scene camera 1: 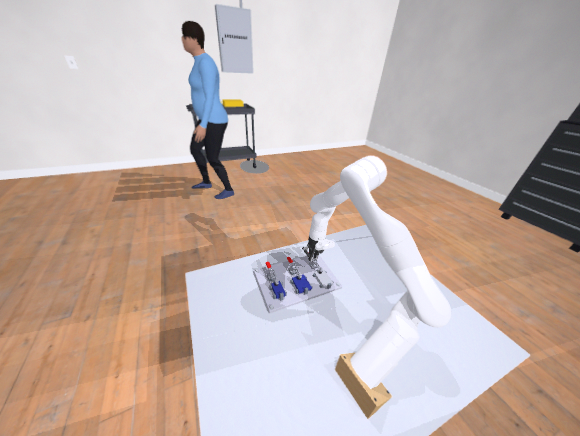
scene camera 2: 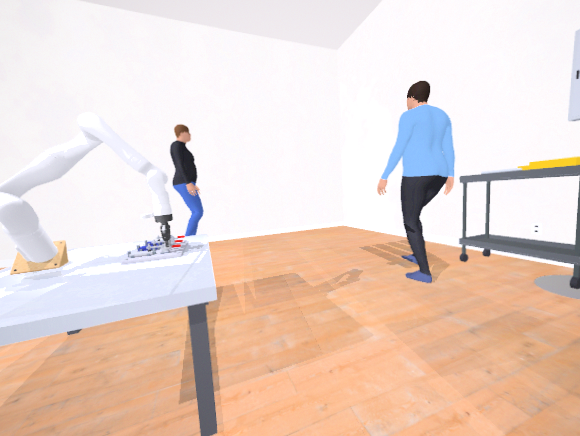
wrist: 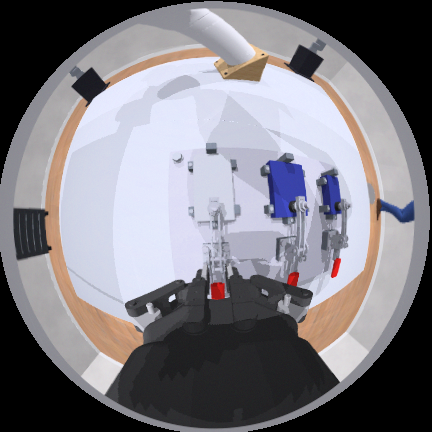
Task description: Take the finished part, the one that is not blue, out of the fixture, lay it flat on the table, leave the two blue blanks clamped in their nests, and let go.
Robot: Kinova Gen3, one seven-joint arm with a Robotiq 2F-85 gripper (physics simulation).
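Frame: origin at the arm's base, x left, y back, z up, level; centimetres.
Where they show: gripper, between the fingertips: (scene camera 1: 312, 260) (scene camera 2: 168, 247) (wrist: 216, 270); arm's base, origin of its link: (scene camera 1: 362, 371) (scene camera 2: 43, 253) (wrist: 240, 56).
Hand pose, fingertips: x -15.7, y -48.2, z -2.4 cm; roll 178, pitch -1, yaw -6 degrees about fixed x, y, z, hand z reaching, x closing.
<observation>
Things, the pixels of their top centre, and the offset from my fingertips. Level surfaces: height alone.
- finished part, centre of its top: (wrist: 212, 184) (scene camera 1: 323, 277) (scene camera 2: 142, 252) dx +1.4, dy +10.8, dz -0.6 cm
- red handle, centre of its top: (wrist: 217, 295) dx -0.5, dy -3.3, dz +1.0 cm
- white table, height of its surface: dz -3.8 cm
The finished part (wrist: 212, 180) (scene camera 1: 322, 279) is a pale, flat rectangle in the leftmost nest of the fixture (wrist: 179, 200) (scene camera 1: 315, 293) in the wrist view. Its toggle clamp's arm reaches over it, with the pad at the part's lower edge. Two blue blanks (wrist: 286, 187) (wrist: 331, 194) (scene camera 1: 301, 284) (scene camera 1: 278, 289) sit in the other nests, with clamp arms over them. My gripper (wrist: 216, 270) (scene camera 1: 312, 258) (scene camera 2: 167, 244) is shut on the red handle (wrist: 217, 291) of the pale part's clamp. The fingers hide part of the handle. In scene camera 2 the nests are too small to tell apart.
The other clamps' red handles (wrist: 293, 279) (wrist: 336, 268) stand to the right of my gripper in the wrist view, the nearer one close to its knuckle. The fixture lies on the white table (scene camera 1: 250, 345) (scene camera 2: 100, 287). The arm's wooden base (scene camera 1: 362, 385) (wrist: 245, 70) is on the same table.
</observation>
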